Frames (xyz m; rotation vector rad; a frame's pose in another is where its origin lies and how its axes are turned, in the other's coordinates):
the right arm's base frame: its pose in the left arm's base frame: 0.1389 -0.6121 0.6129 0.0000 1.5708 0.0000
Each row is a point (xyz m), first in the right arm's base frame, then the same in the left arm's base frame.
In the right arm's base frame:
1: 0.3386 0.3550 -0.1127
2: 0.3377 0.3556 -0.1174
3: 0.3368 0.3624 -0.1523
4: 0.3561 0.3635 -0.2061
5: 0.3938 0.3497 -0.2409
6: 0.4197 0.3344 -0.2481
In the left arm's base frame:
1: 0.0262 -0.2571 0.2743
2: 0.0215 -0.2565 0.2752
3: -0.0134 -0.2497 0.2761
4: -0.0672 -0.2486 0.2568
5: -0.1020 -0.2624 0.2191
6: -0.1092 -0.2777 0.1932

